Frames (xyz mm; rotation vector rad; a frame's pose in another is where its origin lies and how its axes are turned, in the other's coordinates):
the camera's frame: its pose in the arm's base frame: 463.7 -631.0 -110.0 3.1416 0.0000 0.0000
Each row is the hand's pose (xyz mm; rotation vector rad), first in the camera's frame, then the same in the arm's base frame.
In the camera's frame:
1: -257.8 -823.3 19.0 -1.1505 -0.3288 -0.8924
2: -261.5 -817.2 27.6 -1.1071 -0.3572 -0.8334
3: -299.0 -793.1 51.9 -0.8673 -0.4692 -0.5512
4: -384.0 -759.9 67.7 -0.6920 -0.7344 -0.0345
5: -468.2 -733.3 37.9 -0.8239 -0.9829 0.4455
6: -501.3 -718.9 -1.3 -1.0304 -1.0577 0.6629
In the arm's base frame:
1: 205.9 192.3 -129.0 1.7577 0.9718 -0.3581
2: 202.2 186.2 -137.6 1.8194 0.9209 -0.3947
3: 164.7 162.1 -161.9 2.1260 0.6574 -0.5596
4: 79.7 128.9 -177.7 2.2876 0.0432 -0.9195
5: -4.5 102.3 -147.9 1.9865 -0.5259 -1.1602
6: -37.6 87.9 -108.7 1.6979 -0.7294 -1.1638

